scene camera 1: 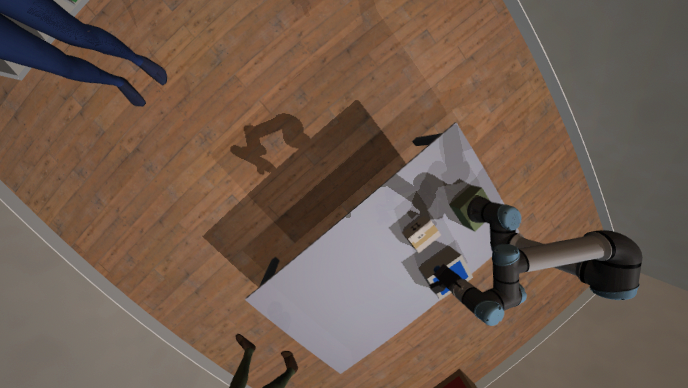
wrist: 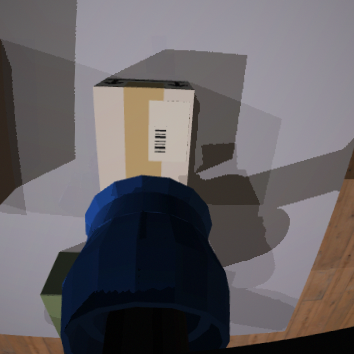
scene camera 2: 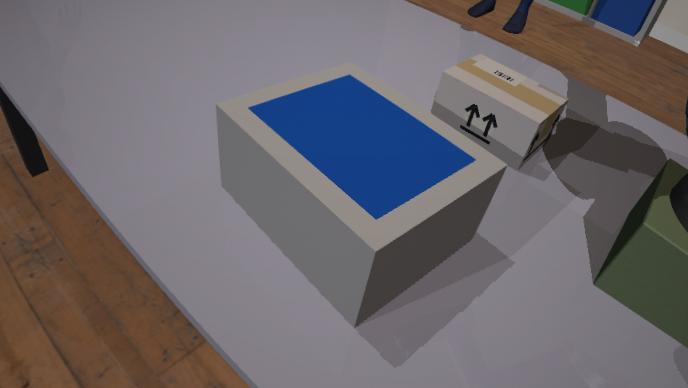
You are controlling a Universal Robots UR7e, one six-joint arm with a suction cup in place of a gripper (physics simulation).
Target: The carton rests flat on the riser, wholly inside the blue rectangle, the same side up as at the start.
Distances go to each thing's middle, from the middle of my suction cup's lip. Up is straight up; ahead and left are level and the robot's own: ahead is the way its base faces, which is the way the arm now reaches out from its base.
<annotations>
The carton (scene camera 2: pixel 511 116) is 80 mm behind my suction cup, 30 mm to the left of it and 320 mm below it. Round my suction cup: riser (scene camera 2: pixel 365 192) 20 mm behind, 350 mm to the left, 310 mm below.
</annotations>
